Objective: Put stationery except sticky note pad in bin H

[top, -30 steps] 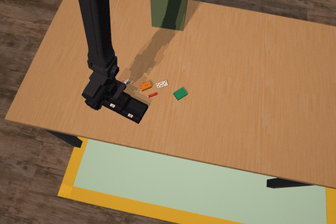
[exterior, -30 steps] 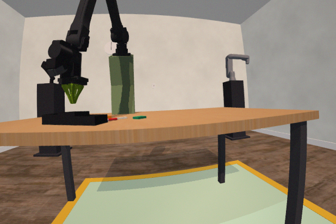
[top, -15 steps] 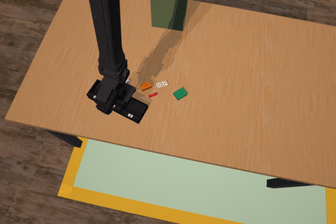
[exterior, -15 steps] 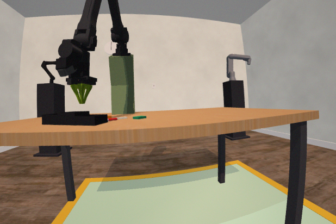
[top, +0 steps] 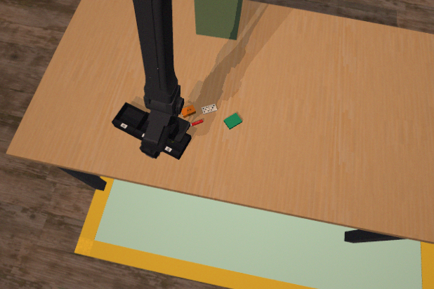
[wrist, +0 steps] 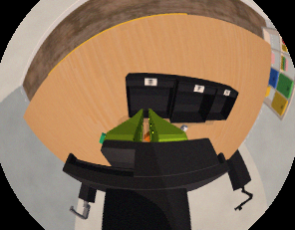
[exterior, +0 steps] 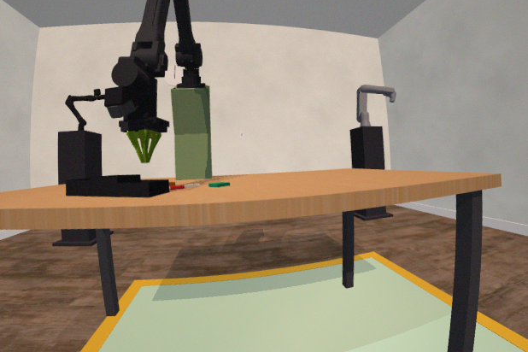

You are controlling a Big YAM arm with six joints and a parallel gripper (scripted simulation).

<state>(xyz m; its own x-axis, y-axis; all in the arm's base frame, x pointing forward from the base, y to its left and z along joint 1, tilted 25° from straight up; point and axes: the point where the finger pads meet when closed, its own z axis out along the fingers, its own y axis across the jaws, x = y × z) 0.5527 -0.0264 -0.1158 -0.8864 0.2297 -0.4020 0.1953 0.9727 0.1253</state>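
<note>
My hand is 12 cm past the orange block and 8 cm above it. Also, from my hand: green pad (13 cm behind, 17 cm to the left, 8 cm below); white domino (15 cm behind, 8 cm to the left, 8 cm below); red stick (9 cm behind, 5 cm to the left, 8 cm below).
</note>
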